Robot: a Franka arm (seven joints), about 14 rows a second.
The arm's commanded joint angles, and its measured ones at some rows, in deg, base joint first. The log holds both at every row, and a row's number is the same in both.
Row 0, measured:
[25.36 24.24 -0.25 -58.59 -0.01 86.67 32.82]
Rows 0 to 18, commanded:
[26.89 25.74 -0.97 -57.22 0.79 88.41 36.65]
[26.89 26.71 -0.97 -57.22 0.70 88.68 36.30]
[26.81 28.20 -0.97 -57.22 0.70 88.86 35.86]
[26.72 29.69 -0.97 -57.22 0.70 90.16 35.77]
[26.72 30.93 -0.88 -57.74 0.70 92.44 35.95]
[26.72 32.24 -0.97 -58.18 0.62 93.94 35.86]
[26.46 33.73 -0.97 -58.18 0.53 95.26 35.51]
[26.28 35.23 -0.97 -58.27 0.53 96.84 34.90]
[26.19 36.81 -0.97 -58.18 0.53 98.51 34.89]
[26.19 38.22 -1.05 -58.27 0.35 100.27 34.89]
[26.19 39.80 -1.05 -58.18 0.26 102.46 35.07]
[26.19 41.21 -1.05 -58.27 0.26 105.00 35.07]
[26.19 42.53 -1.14 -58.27 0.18 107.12 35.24]
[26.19 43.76 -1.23 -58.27 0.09 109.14 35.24]
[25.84 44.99 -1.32 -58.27 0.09 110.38 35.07]
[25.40 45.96 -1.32 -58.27 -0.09 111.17 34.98]
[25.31 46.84 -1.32 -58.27 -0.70 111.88 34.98]
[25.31 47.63 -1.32 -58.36 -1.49 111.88 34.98]
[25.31 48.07 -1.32 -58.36 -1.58 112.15 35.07]
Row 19, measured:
[25.28 47.37 -1.22 -59.30 -0.70 111.54 35.25]
